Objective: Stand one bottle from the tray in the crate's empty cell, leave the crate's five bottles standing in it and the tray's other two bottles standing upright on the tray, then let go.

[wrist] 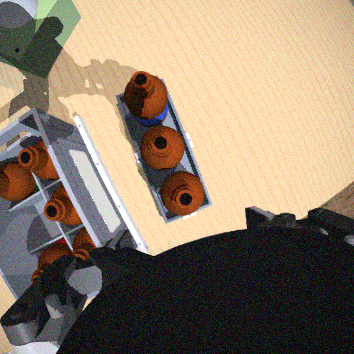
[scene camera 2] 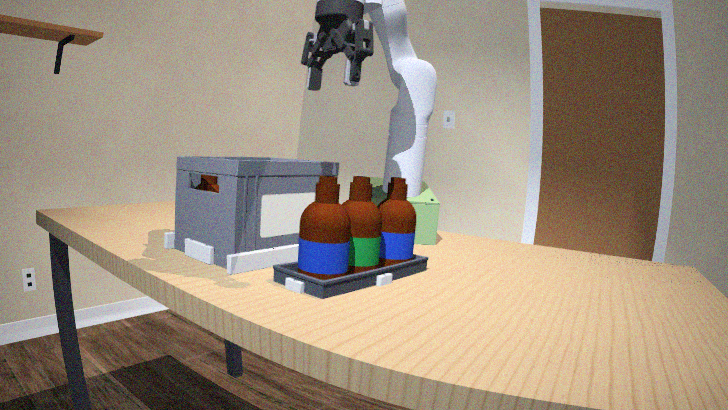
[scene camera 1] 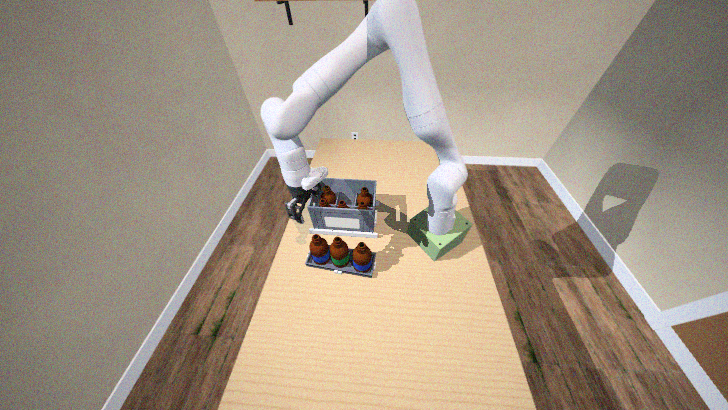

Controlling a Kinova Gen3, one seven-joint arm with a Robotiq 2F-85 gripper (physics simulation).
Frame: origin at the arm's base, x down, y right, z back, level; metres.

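Seen in the pictures: gripper, between the fingertips: (wrist: 189,231) (scene camera 2: 331,87) (scene camera 1: 309,212); arm's base, origin of its link: (wrist: 16,7) (scene camera 1: 438,225).
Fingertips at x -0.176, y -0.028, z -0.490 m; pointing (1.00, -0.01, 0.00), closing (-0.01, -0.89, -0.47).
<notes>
Pixels of each thing's top centre, then the offset from my fingertips to it. "*": a spot on its surface instead.
- grey crate, centre of its top: (wrist: 23,223) (scene camera 2: 257,158) (scene camera 1: 343,193) dx +0.116, dy +0.194, dz +0.111 m
- tray, centre of its top: (scene camera 2: 357,261) (wrist: 163,148) (scene camera 1: 341,257) dx +0.265, dy -0.032, dz +0.081 m
- green-labelled bottle, centre of its top: (wrist: 160,142) (scene camera 2: 361,176) (scene camera 1: 337,239) dx +0.131, dy -0.029, dz +0.079 m
- white strip, a spot on its surface: (scene camera 2: 264,258) * dx +0.273, dy +0.106, dz +0.018 m
My gripper (scene camera 1: 295,216) (scene camera 2: 333,85) (wrist: 189,231) is open and empty, pointing down. It hangs clear above the bottles and shows left of the crate in scene camera 1. The grey crate (scene camera 1: 316,220) (scene camera 2: 206,219) (wrist: 62,142) holds several brown bottles; its empty cell (scene camera 1: 346,198) is in the middle of the back row. On the tray (scene camera 1: 356,273) (scene camera 2: 351,286) (wrist: 198,172) stand upright a blue-labelled bottle (scene camera 1: 319,249) (scene camera 2: 324,229), a green-labelled bottle (scene camera 1: 339,252) (scene camera 2: 367,229) (wrist: 162,147) and another blue-labelled bottle (scene camera 1: 361,257) (scene camera 2: 398,219) (wrist: 145,95). The gripper hides part of the crate in the wrist view.
A white strip (scene camera 1: 343,233) (scene camera 2: 264,258) (wrist: 105,172) lies along the crate's front, between crate and tray. The arm's green base (scene camera 1: 438,244) (scene camera 2: 426,221) (wrist: 65,22) stands right of the crate in scene camera 1. The table edge (scene camera 2: 178,295) runs past the crate's end.
</notes>
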